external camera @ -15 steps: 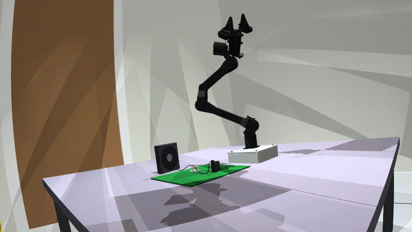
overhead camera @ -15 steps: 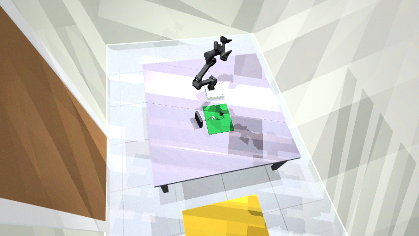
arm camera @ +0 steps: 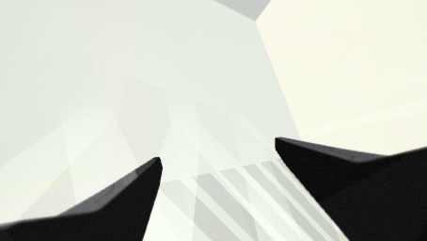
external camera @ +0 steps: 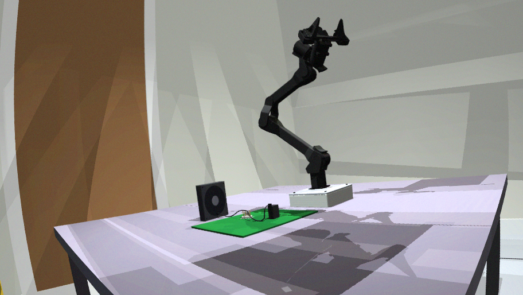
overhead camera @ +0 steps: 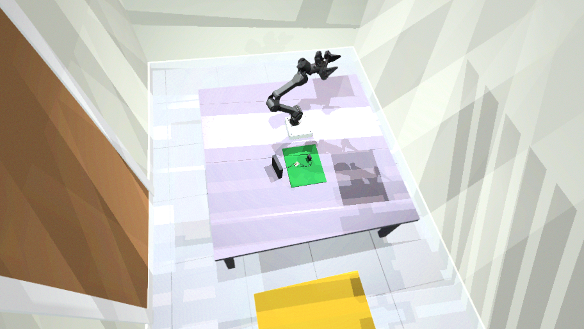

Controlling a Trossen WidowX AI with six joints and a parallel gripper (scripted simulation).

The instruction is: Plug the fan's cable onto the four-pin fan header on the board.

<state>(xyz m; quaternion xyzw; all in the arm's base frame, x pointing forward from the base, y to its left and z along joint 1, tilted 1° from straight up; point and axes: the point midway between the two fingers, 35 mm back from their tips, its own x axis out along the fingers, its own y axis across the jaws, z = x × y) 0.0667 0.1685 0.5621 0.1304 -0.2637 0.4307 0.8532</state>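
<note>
The dark fan plug is 61 cm below my gripper tip, 21 cm ahead of it and 18 cm to the right of it. Also, from my gripper tip: white four-pin header: 63 cm below, 28 cm to the right, 22 cm ahead; then green board: 65 cm below, 24 cm ahead, 23 cm to the right; then black fan: 57 cm below, 41 cm to the right, 22 cm ahead.
</note>
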